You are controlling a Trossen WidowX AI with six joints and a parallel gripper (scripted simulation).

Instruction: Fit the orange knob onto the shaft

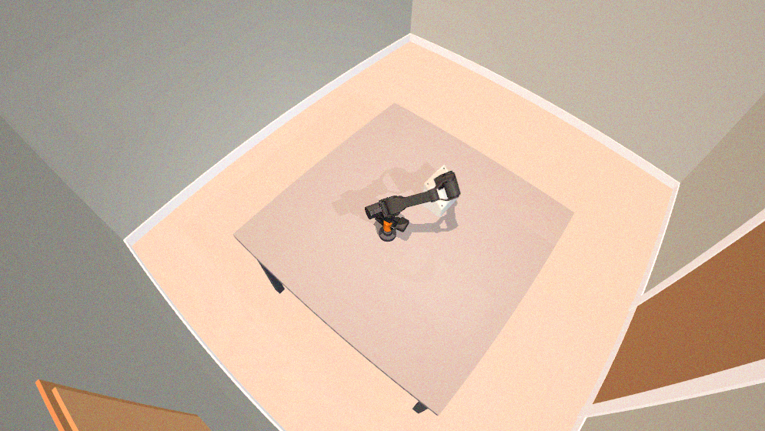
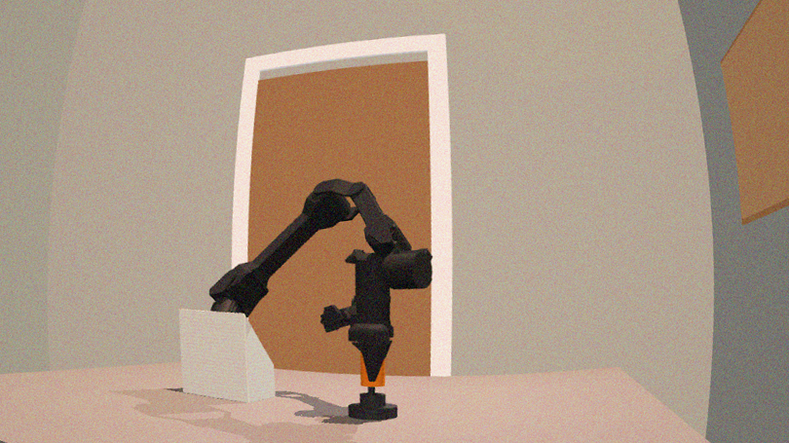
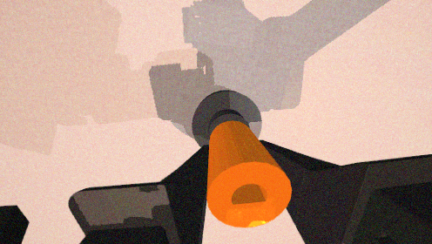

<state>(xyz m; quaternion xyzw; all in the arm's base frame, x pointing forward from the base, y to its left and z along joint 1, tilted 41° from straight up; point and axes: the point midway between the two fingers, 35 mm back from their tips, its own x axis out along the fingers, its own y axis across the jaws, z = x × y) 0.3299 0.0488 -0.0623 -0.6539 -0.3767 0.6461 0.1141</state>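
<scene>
My gripper tip is 2 cm below the orange knob. From my gripper tip the other things lie so: pedestal (4 cm below).
</scene>
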